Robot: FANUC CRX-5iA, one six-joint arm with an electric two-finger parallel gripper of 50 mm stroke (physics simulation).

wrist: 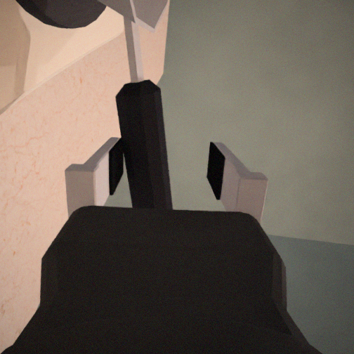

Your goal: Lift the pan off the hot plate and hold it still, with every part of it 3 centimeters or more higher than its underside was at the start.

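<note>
The pan (149,11) shows in part at the top of the wrist view as a grey metal body. A thin grey stem (133,52) joins it to a thick black handle (144,140), which runs down the view. My gripper (165,157) is open. The handle lies in the gap between the fingers as seen from here, close to the left finger, with a wide gap to the right finger. The handle's lower end is hidden behind the black gripper body. A dark round disc (67,11), perhaps the hot plate, shows at the top left.
A pale, veined stone-like surface (45,145) fills the left side, and its edge runs near the pan's stem. A cream block-like body (55,50) stands at the upper left under the dark disc. A grey-green surface (280,100) lies to the right, with a darker blue-grey area (320,280) below it.
</note>
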